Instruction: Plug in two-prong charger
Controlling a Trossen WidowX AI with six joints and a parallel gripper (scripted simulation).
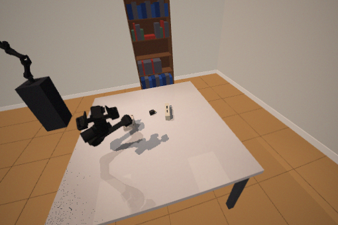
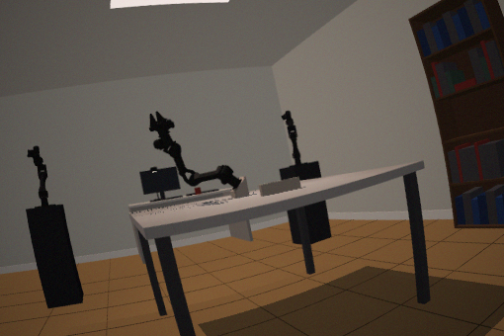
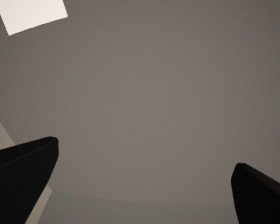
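Right now the two-prong charger is 54 cm below my gripper tip, 53 cm to the left of it and 30 cm ahead of it.
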